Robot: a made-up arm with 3 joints. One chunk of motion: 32 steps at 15 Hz.
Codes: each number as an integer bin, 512 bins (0 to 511) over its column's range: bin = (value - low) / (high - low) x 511, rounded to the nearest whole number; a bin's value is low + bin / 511 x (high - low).
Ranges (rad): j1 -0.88..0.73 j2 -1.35..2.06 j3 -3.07..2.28
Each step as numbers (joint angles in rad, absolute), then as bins.
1 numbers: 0.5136 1.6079 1.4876
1 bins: 442 443 435
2 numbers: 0.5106 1.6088 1.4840
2 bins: 441 443 435
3 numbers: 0.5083 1.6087 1.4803
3 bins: 441 443 435
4 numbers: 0.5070 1.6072 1.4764
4 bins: 440 443 434
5 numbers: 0.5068 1.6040 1.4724
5 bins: 440 443 434
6 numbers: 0.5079 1.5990 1.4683
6 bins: 441 442 433
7 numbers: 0.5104 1.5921 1.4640
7 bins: 441 441 433
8 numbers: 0.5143 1.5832 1.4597
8 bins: 443 440 433
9 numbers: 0.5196 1.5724 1.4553
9 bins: 444 438 432
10 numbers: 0.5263 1.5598 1.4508
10 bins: 446 436 432
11 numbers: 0.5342 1.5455 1.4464
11 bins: 449 434 431
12 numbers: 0.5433 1.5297 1.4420
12 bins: 452 432 431
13 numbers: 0.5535 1.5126 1.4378
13 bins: 455 429 431
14 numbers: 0.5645 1.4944 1.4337
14 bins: 458 426 430
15 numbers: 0.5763 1.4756 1.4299
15 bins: 462 423 430
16 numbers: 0.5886 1.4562 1.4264
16 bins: 466 421 429
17 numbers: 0.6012 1.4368 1.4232
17 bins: 470 418 429
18 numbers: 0.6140 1.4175 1.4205
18 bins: 474 415 429
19 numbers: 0.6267 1.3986 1.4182
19 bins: 478 412 429
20 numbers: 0.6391 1.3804 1.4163
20 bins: 482 409 429
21 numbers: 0.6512 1.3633 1.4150
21 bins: 486 407 428
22 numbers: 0.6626 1.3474 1.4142
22 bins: 490 404 428
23 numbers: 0.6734 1.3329 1.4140
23 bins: 493 402 428
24 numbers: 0.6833 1.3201 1.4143
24 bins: 496 400 428
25 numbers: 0.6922 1.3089 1.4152
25 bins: 499 398 428
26 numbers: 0.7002 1.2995 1.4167
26 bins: 502 397 429
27 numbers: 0.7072 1.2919 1.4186
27 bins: 504 396 429
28 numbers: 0.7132 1.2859 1.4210
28 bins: 506 395 429
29 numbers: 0.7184 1.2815 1.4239
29 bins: 507 394 429
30 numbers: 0.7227 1.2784 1.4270
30 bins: 509 394 430
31 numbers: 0.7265 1.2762 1.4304
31 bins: 510 394 430
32 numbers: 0.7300 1.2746 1.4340
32 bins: 511 393 430
